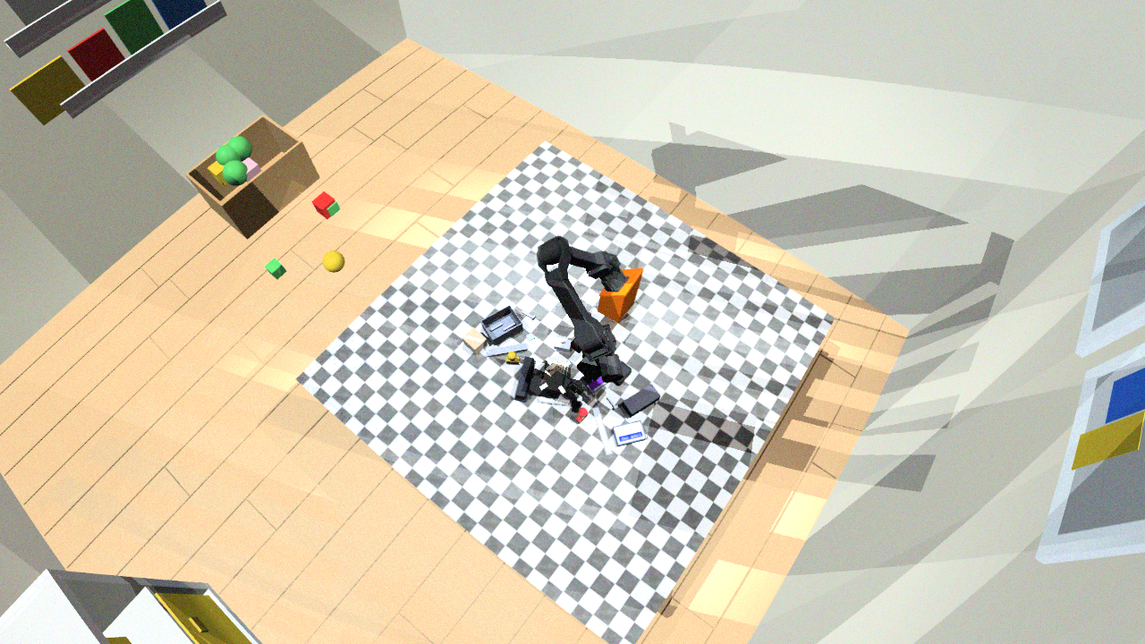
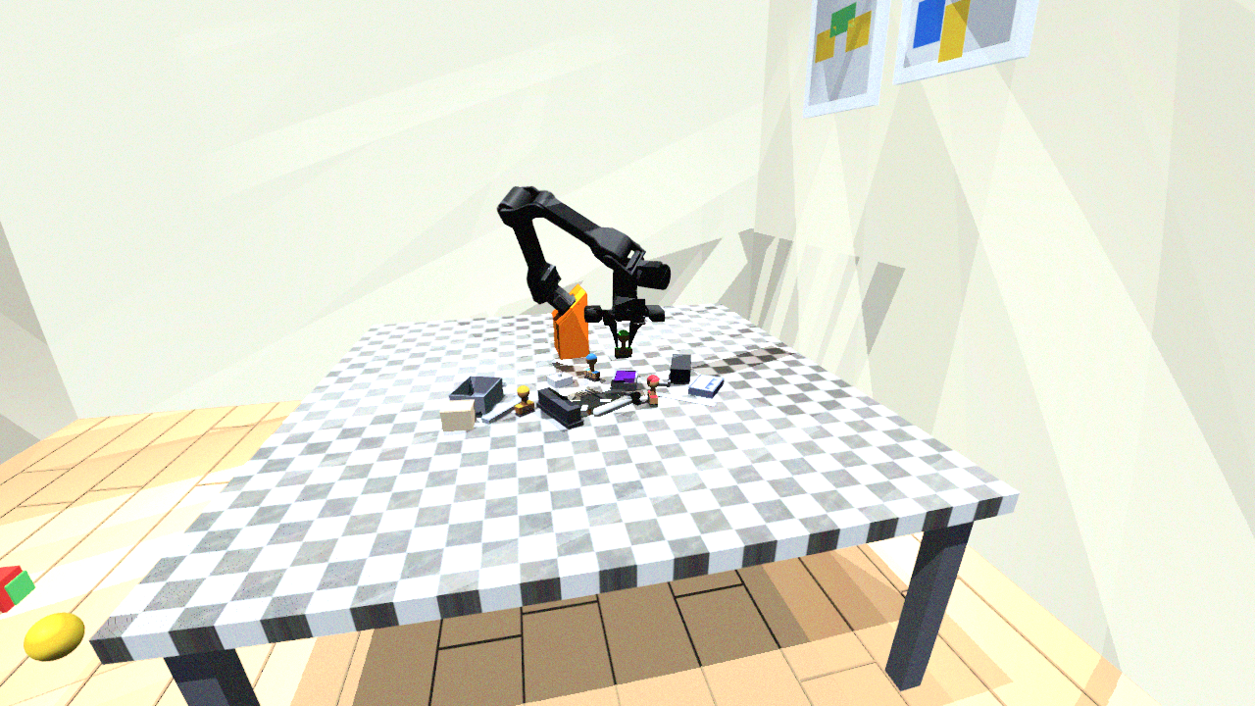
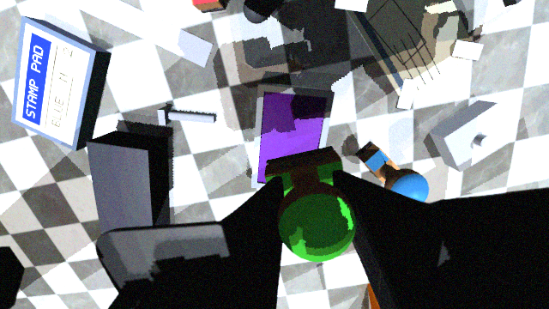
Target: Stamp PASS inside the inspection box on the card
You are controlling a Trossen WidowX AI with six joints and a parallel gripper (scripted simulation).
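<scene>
The cream card lies 110 mm to the right of my gripper tip, 90 mm below it and 70 mm ahead of it. From my gripper tip the other things lie so: blue-knobbed stamp: 70 mm to the right, 70 mm below, 40 mm behind; green-knobbed stamp: right at my gripper tip; ink pad: 90 mm below.
</scene>
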